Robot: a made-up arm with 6 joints. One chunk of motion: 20 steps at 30 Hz.
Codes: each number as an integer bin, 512 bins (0 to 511) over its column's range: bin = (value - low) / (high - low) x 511, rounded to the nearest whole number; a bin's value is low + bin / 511 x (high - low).
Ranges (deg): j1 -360.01..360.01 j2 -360.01..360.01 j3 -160..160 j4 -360.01..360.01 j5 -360.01..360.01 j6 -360.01..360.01
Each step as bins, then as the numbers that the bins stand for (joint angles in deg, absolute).
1 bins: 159 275 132 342 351 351
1 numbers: -135.97 27.48 -77.34 121.88 134.56 134.56
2 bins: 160 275 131 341 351 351
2 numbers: -134.56 27.48 -77.96 120.47 134.56 134.56
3 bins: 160 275 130 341 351 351
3 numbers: -134.56 27.48 -78.59 120.47 134.56 134.56
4 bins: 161 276 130 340 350 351
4 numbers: -133.15 28.89 -78.59 119.06 133.15 134.56
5 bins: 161 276 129 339 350 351
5 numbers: -133.15 28.89 -79.22 117.65 133.15 134.56
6 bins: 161 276 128 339 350 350
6 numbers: -133.15 28.89 -79.84 117.65 133.15 133.15
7 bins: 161 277 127 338 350 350
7 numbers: -133.15 30.29 -80.47 116.25 133.15 133.15
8 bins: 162 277 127 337 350 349
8 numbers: -131.75 30.29 -80.47 114.84 133.15 131.75
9 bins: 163 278 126 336 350 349
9 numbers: -130.34 31.70 -81.10 113.43 133.15 131.75
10 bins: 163 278 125 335 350 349
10 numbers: -130.34 31.70 -81.72 112.02 133.15 131.75
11 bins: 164 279 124 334 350 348
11 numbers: -128.93 33.11 -82.35 110.61 133.15 130.34
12 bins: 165 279 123 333 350 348
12 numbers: -127.52 33.11 -82.97 109.20 133.15 130.34
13 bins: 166 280 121 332 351 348
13 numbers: -126.11 34.52 -84.23 107.79 134.56 130.34
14 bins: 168 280 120 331 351 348
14 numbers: -123.29 34.52 -84.85 106.38 134.56 130.34
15 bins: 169 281 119 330 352 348
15 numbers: -121.88 35.93 -85.48 104.97 135.97 130.34
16 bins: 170 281 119 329 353 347
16 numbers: -120.47 35.93 -85.48 103.56 137.38 128.93
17 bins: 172 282 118 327 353 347
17 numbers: -117.65 37.34 -86.11 100.75 137.38 128.93
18 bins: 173 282 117 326 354 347
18 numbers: -116.25 37.34 -86.73 99.34 138.79 128.93
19 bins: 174 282 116 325 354 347
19 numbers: -114.84 37.34 -87.36 97.93 138.79 128.93
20 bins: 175 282 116 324 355 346
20 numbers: -113.43 37.34 -87.36 96.52 140.20 127.52
